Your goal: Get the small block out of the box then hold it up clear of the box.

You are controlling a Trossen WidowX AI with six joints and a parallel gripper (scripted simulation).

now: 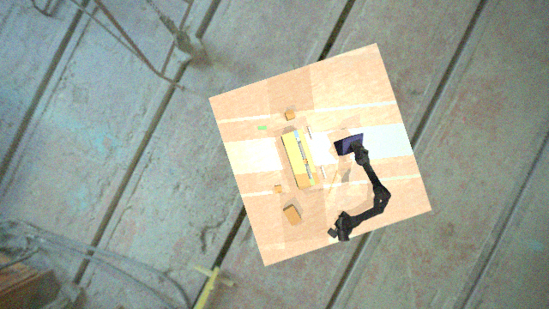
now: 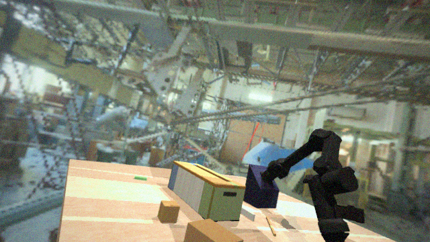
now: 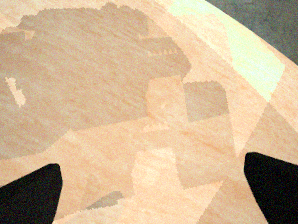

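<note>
Now: the box 530 mm to the right of my gripper tip, 70 mm ahead of it and 10 mm above it. Round my gripper tip: thin stick 290 mm to the right, 80 mm behind, 40 mm below; orange-brown block 510 mm to the right, 90 mm ahead, 40 mm above.
</note>
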